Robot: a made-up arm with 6 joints. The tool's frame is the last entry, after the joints.
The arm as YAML. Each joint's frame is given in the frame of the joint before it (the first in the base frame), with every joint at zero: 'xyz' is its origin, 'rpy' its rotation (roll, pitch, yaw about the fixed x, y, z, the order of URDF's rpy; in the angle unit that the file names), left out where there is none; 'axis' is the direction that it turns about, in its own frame. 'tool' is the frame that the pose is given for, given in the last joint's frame.
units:
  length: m
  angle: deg
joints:
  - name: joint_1
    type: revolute
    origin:
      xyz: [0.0, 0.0, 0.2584]
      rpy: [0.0, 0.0, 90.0]
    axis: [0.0, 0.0, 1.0]
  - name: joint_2
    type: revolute
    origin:
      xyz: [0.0, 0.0, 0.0]
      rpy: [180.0, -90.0, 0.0]
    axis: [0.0, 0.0, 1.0]
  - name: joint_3
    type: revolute
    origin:
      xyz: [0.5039, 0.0, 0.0]
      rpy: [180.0, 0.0, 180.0]
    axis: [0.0, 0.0, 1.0]
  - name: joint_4
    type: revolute
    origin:
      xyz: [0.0, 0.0, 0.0]
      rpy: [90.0, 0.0, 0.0]
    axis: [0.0, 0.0, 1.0]
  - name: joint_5
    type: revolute
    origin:
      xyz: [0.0, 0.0, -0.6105]
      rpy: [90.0, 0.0, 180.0]
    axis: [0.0, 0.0, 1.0]
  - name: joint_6
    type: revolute
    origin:
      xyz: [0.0, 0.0, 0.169]
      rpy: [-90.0, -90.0, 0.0]
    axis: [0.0, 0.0, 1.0]
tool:
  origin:
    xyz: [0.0, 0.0, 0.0]
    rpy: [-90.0, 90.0, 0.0]
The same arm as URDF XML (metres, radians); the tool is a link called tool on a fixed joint. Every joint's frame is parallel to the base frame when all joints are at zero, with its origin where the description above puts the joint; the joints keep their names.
<robot name="arm">
  <joint name="tool_joint" type="fixed">
    <parent link="link6"/>
    <child link="tool"/>
    <origin xyz="0 0 0" rpy="0 0 0"/>
  </joint>
  <joint name="joint_6" type="continuous">
    <parent link="link5"/>
    <child link="link6"/>
    <origin xyz="0 -0.169 0" rpy="0 0 0"/>
    <axis xyz="-1 0 0"/>
  </joint>
  <joint name="joint_5" type="continuous">
    <parent link="link4"/>
    <child link="link5"/>
    <origin xyz="0.6105 0 0" rpy="0 0 0"/>
    <axis xyz="0 -1 0"/>
  </joint>
  <joint name="joint_4" type="continuous">
    <parent link="link3"/>
    <child link="link4"/>
    <origin xyz="0 0 0" rpy="0 0 0"/>
    <axis xyz="-1 0 0"/>
  </joint>
  <joint name="joint_3" type="continuous">
    <parent link="link2"/>
    <child link="link3"/>
    <origin xyz="0 0 0.5039" rpy="0 0 0"/>
    <axis xyz="0 -1 0"/>
  </joint>
  <joint name="joint_2" type="continuous">
    <parent link="link1"/>
    <child link="link2"/>
    <origin xyz="0 0 0" rpy="0 0 0"/>
    <axis xyz="0 1 0"/>
  </joint>
  <joint name="joint_1" type="continuous">
    <parent link="base"/>
    <child link="link1"/>
    <origin xyz="0 0 0.2584" rpy="0 0 0"/>
    <axis xyz="0 0 1"/>
  </joint>
  <link name="base"/>
  <link name="link1"/>
  <link name="link2"/>
  <link name="link3"/>
  <link name="link4"/>
  <link name="link5"/>
  <link name="link6"/>
  <link name="tool"/>
</robot>

